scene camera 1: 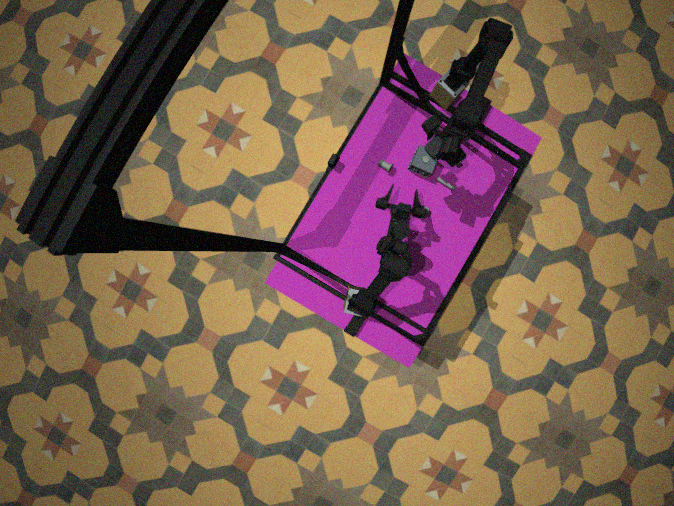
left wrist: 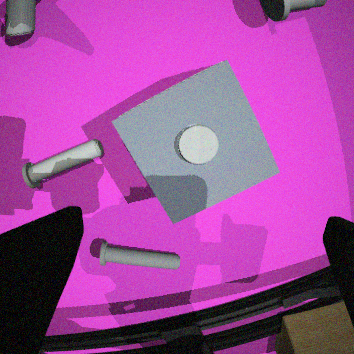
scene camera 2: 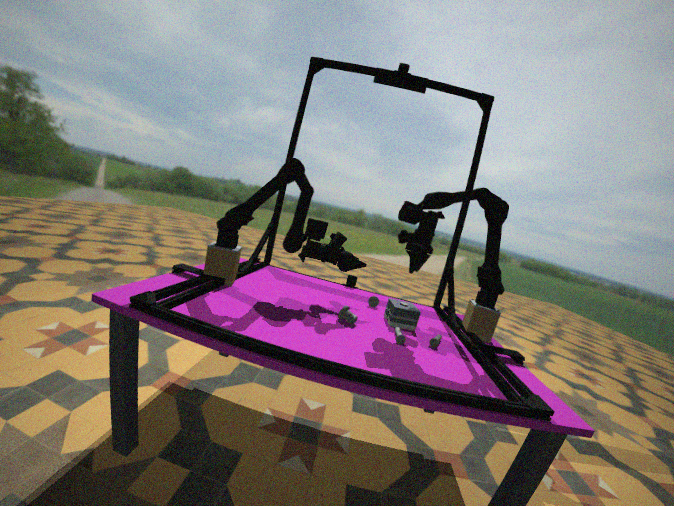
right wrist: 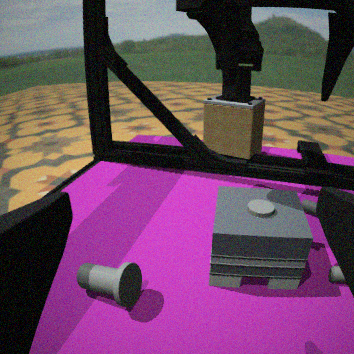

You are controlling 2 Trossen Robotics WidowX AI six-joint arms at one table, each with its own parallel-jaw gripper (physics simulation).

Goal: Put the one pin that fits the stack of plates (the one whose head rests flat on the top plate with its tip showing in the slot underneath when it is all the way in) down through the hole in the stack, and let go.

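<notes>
The grey stack of plates stands upright on the table. A pin's round pale head covers the hole and looks flat on the top plate; its shaft is hidden, and I cannot make out a tip in the slot. My left gripper is open and empty, above the stack. My right gripper is open and empty, raised, to the left of the stack in scene camera 2.
Loose pins lie around the stack: a stout pin, a slim pin, another slim pin and a thick pin. A black frame edges the magenta table.
</notes>
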